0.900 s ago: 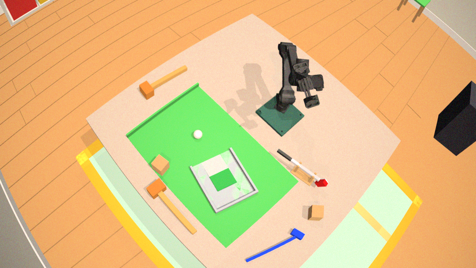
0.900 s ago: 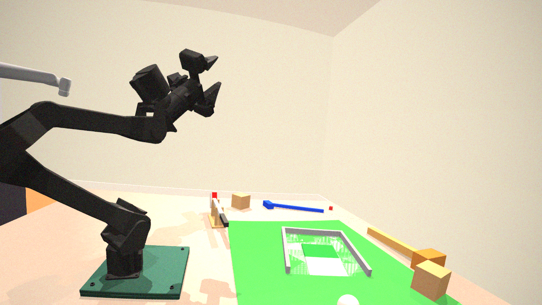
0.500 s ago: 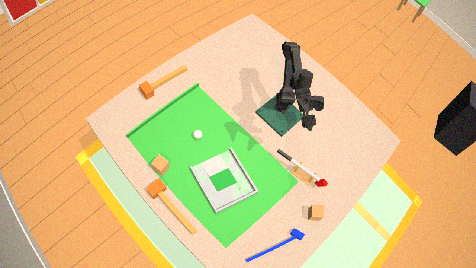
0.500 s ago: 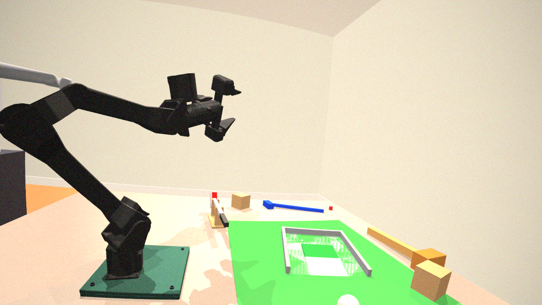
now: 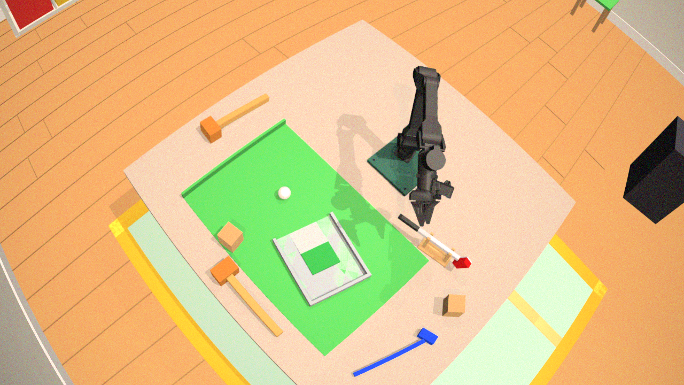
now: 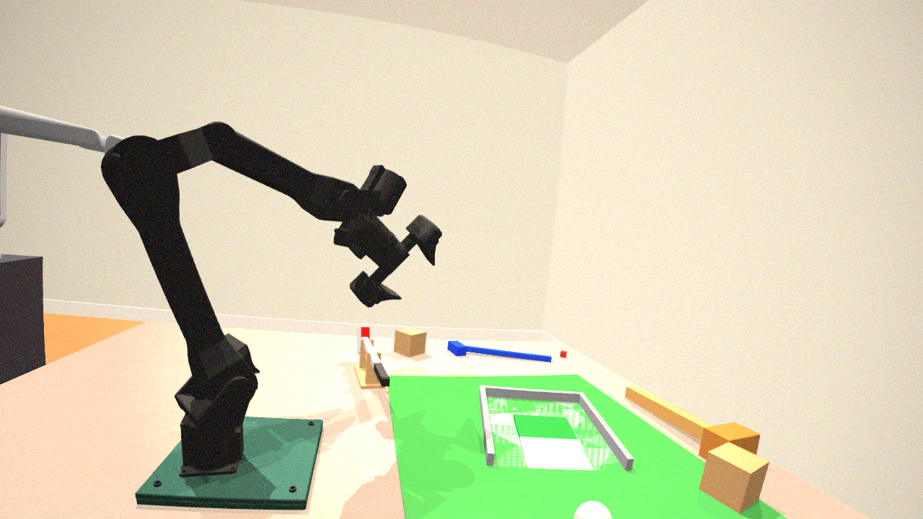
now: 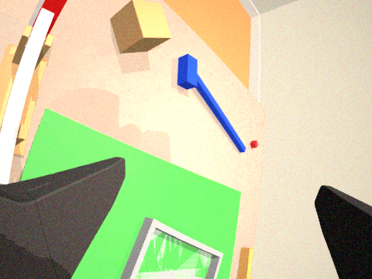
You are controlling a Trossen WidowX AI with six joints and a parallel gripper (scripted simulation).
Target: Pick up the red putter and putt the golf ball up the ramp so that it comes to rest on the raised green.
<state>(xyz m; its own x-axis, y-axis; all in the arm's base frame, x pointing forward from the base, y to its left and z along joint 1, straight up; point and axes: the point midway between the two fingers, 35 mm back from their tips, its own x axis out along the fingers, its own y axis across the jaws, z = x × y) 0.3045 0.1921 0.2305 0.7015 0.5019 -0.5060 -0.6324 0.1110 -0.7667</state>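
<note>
Now: the red putter 170 mm below my gripper tip, 70 mm behind it and 60 mm to the left of it. From my gripper tip the other things lie so: small wooden rack 190 mm below, 80 mm to the left, 70 mm behind; green mat 330 mm to the right, 230 mm below, 140 mm ahead; white golf ball 450 mm to the right, 200 mm below, 70 mm ahead.
</note>
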